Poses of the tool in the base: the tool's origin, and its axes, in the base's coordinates. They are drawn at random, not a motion.
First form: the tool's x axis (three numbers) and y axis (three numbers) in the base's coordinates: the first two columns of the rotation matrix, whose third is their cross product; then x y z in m.
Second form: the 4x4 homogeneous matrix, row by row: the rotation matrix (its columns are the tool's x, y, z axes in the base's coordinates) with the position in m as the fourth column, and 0 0 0 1 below. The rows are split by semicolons. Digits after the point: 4 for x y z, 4 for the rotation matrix.
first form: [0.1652 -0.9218 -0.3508 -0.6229 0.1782 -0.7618 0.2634 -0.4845 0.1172]
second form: 0.1652 -0.6229 0.7647 0.2634; -0.9218 0.1782 0.3444 -0.4845; -0.3508 -0.7618 -0.5448 0.1172; 0 0 0 1
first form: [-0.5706 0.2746 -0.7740 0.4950 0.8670 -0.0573 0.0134 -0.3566 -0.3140]
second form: -0.5706 0.4950 0.6553 0.0134; 0.2746 0.8670 -0.4158 -0.3566; -0.7740 -0.0573 -0.6306 -0.3140; 0 0 0 1
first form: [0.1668 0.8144 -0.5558 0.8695 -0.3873 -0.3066 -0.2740 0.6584 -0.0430]
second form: 0.1668 0.8695 -0.4650 -0.2740; 0.8144 -0.3873 -0.4321 0.6584; -0.5558 -0.3066 -0.7727 -0.0430; 0 0 0 1
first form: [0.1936 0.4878 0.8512 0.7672 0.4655 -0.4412 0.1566 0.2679 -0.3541]
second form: 0.1936 0.7672 -0.6115 0.1566; 0.4878 0.4655 0.7385 0.2679; 0.8512 -0.4412 -0.2841 -0.3541; 0 0 0 1
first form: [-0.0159 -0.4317 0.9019 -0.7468 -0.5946 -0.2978 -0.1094 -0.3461 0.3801]
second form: -0.0159 -0.7468 0.6648 -0.1094; -0.4317 -0.5946 -0.6783 -0.3461; 0.9019 -0.2978 -0.3129 0.3801; 0 0 0 1
